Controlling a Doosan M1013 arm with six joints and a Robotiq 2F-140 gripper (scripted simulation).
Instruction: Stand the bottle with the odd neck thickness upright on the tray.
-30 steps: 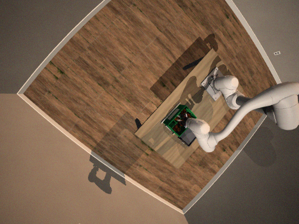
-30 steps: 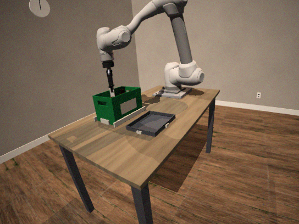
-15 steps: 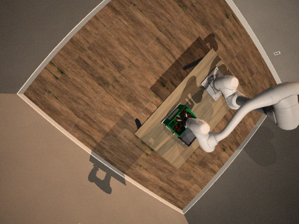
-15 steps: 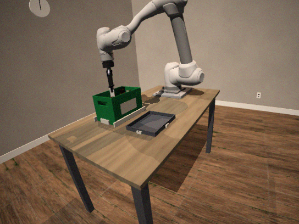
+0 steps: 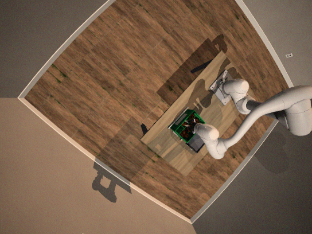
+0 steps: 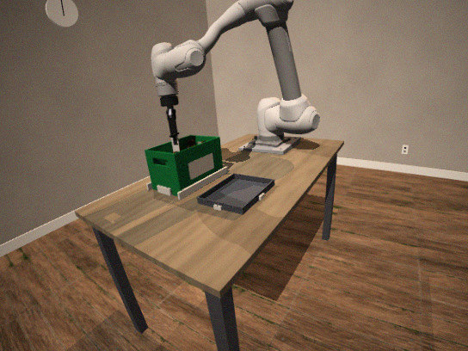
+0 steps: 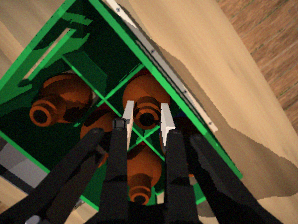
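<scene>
The green crate lies 90 mm below my hand, 50 mm to the left of it and 10 mm behind it. Round my hand: dark grey tray: 320 mm to the left, 160 mm below, 20 mm behind.
</scene>
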